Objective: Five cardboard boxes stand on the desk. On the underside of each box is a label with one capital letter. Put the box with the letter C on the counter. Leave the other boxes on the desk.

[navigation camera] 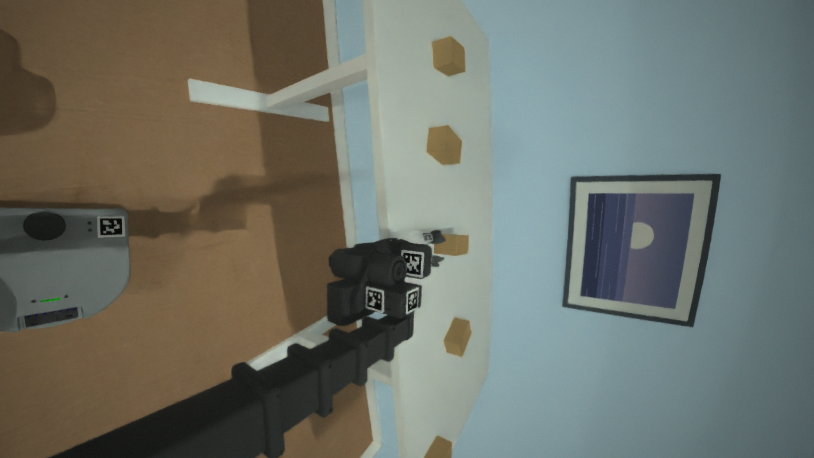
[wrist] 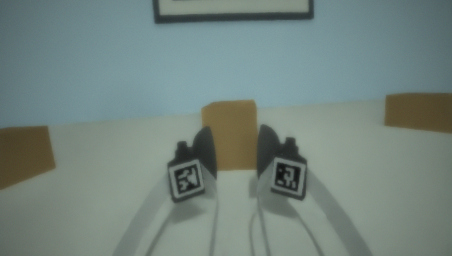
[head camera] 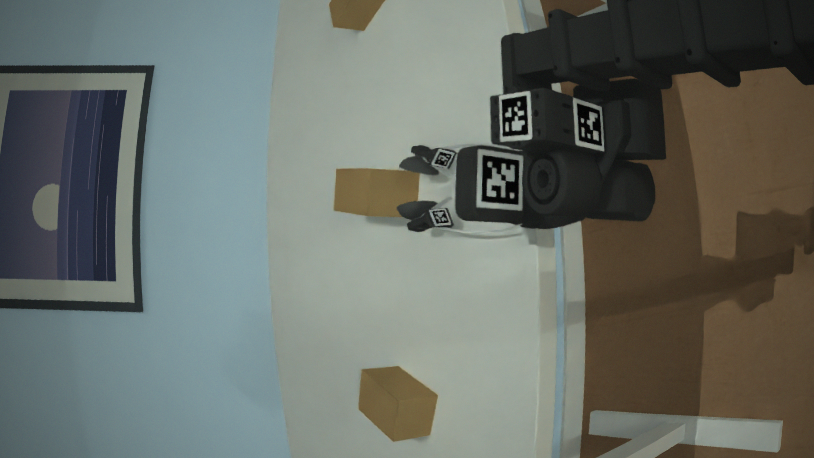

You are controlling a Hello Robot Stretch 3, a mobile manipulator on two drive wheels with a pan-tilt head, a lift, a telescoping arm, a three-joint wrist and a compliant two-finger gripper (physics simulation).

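Places are measured from the robot's base along level axes (x ahead, y left, z up), in metres.
Where they show: gripper, between the fingertips: [navigation camera: 440, 247] [wrist: 235, 144] [head camera: 406, 188]; robot's base, origin of its link: [navigation camera: 46, 224].
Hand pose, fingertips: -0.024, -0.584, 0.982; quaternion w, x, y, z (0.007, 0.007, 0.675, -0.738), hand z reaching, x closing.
Each offset is from my fingertips to the centre of the thing, as dx, dy, dz. "*": to the spot under its first point. Level surfaces: height alone.
A plain cardboard box @(+0.003, -0.075, -0.003) [head camera: 352, 191] [navigation camera: 458, 244] [wrist: 236, 125] stands upright on the white desk @(dz -0.033) [head camera: 398, 301] [navigation camera: 426, 196] in front of my gripper [head camera: 417, 186] [navigation camera: 436, 248] [wrist: 235, 144]. The gripper is partly open. Its fingertips are at the lower part of the box's near face and overlap its side edges in view, with a gap narrower than the box. Whether they touch it is unclear. The neighbouring boxes are one to the left [head camera: 397, 403] [navigation camera: 444, 145] [wrist: 25, 155] and one to the right [head camera: 357, 14] [navigation camera: 457, 337] [wrist: 420, 111]. No letter shows; the undersides are hidden.
Another box @(+0.475, -0.037, -0.008) [navigation camera: 449, 55] stands at the desk's far left, and one more box @(* -0.603, -0.070, -0.006) [navigation camera: 439, 448] is at the right, cut by the view's edge. The wall with a framed picture [head camera: 68, 182] [navigation camera: 640, 247] is behind the desk. A white desk leg [head camera: 740, 434] [navigation camera: 227, 93] stands below. The counter does not show.
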